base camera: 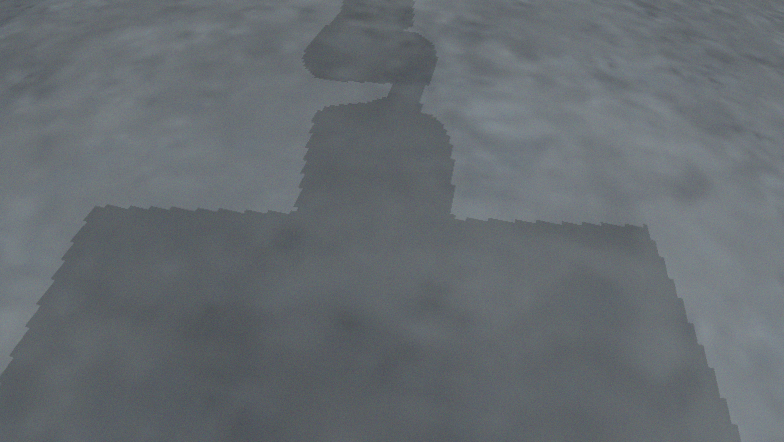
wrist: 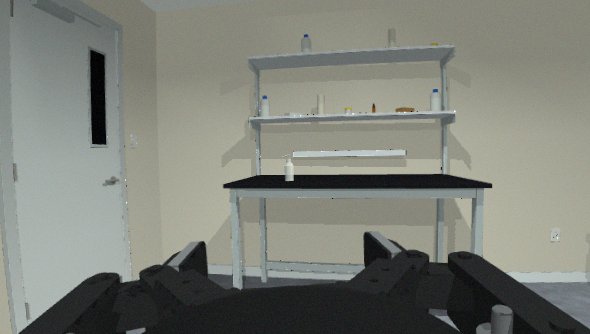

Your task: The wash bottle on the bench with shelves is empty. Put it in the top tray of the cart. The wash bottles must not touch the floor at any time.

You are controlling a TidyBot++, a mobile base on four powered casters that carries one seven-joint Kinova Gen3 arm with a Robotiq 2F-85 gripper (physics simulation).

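Places are measured from the arm's base along level axes (x down, y right, z back), in centimetres.
Where they show: gripper, fingertip midpoint: [wrist: 286, 254].
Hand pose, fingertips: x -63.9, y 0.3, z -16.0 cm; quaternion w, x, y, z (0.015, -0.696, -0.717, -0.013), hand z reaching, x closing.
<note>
After its pixels a point has its place.
A white wash bottle [wrist: 289, 170] @(x -58.6, y 11.8, z -190.1 cm) with a thin spout stands upright on the black top of the bench with shelves [wrist: 360, 181], near its left end, in the wrist view. My gripper [wrist: 286, 254] @(x -63.9, y 0.3, z -16.0 cm) is open and empty, low in the wrist view, well short of the bench. The cart does not show in either view.
Two shelves above the bench hold blue-capped bottles [wrist: 306, 44] @(x -152.2, y 28.4, z -221.8 cm) [wrist: 265, 106] @(x -106.5, y -3.4, z -230.1 cm) [wrist: 435, 100] @(x -106.5, y 119.4, z -200.6 cm) and small containers. A door [wrist: 55, 150] @(x -74.1, y -126.8, z -174.7 cm) is at the left. The base camera shows grey floor [base camera: 549, 137] @(x 39.7, y 23.1, z -59.2 cm) with the robot's shadow [base camera: 373, 301] @(x 39.7, y 0.4, z -33.2 cm).
</note>
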